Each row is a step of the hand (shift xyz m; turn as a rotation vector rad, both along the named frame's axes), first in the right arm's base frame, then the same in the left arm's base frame.
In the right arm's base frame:
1: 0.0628 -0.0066 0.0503 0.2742 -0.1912 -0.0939
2: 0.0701 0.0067 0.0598 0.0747 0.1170 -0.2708
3: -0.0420 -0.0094 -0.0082 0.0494 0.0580 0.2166
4: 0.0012 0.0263 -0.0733 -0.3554 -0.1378 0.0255
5: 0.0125 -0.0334 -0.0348 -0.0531 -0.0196 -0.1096
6: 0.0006 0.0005 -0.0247 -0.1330 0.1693 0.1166
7: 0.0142 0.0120 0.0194 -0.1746 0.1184 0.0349
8: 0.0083 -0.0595 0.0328 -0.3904 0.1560 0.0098
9: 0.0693 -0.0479 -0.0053 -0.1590 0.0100 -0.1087
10: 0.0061 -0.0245 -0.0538 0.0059 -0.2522 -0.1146
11: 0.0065 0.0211 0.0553 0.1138 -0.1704 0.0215
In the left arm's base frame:
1: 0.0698 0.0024 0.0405 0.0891 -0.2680 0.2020
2: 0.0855 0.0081 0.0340 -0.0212 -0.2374 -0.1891
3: -0.0404 0.0161 -0.0051 0.1648 0.1539 0.0430
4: -0.0227 -0.0542 -0.0511 -0.3214 0.2015 0.0452
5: -0.0206 -0.0409 0.0196 -0.1012 -0.0599 -0.0374
6: -0.0110 -0.0199 -0.0097 0.0222 0.2002 -0.1391
7: 0.0252 0.0093 0.0002 -0.0699 0.1503 -0.1351
8: -0.0028 0.0105 0.0676 -0.2338 0.2622 -0.2312
9: 0.0314 -0.0530 0.0577 -0.1707 0.0076 -0.0894
10: -0.0309 -0.0507 0.0028 -0.1545 -0.1399 0.1825
11: 0.0400 0.0440 0.0039 0.0277 -0.0796 0.1880

